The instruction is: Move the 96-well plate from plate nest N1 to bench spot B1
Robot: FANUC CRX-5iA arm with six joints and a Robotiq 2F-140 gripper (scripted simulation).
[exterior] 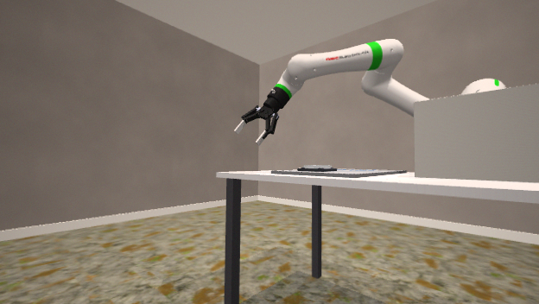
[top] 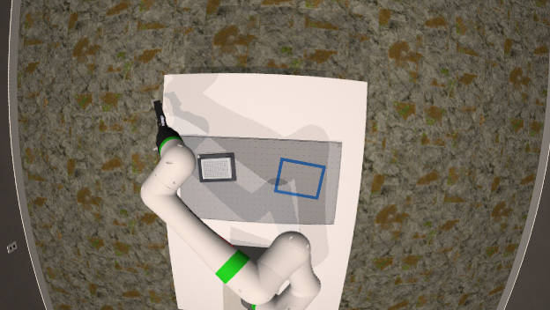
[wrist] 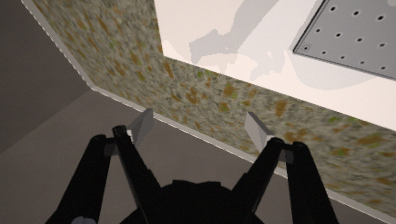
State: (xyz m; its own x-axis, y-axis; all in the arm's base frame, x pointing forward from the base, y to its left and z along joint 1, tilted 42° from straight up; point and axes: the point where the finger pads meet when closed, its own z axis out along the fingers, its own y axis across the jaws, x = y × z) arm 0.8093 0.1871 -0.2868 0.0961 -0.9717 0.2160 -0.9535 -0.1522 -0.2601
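Now: hand 24 cm past the white 96-well plate, 21 cm to the left of it and 13 cm above it. Also, from my hand: dark plate nest N1 (24 cm behind, 21 cm to the right, 15 cm below).
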